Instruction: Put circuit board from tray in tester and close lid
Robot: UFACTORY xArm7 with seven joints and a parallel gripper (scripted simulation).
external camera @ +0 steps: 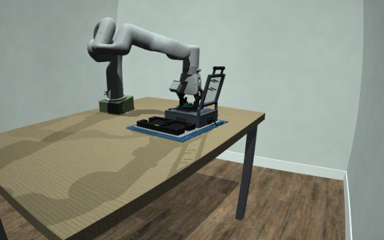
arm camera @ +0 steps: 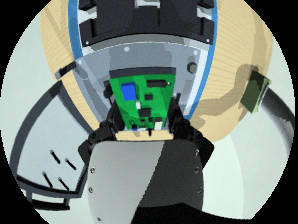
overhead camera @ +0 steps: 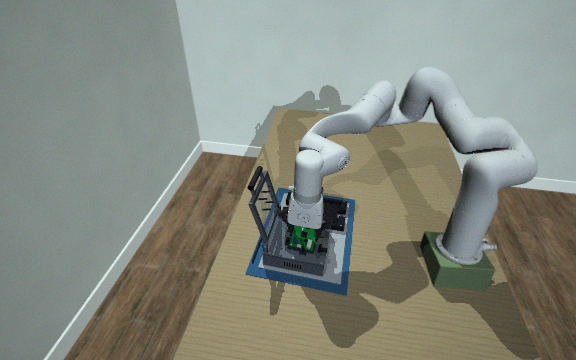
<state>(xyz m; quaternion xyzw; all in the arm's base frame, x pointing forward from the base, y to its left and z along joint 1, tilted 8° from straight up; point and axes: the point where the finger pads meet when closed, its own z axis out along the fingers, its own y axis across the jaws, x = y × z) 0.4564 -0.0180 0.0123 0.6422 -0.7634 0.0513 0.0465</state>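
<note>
My gripper is now right at the green circuit board. Round my hand: lid (12 cm ahead, 10 cm above, 2 cm to the right); tester plate (1 cm to the left, 1 cm below, 1 cm ahead).
</note>
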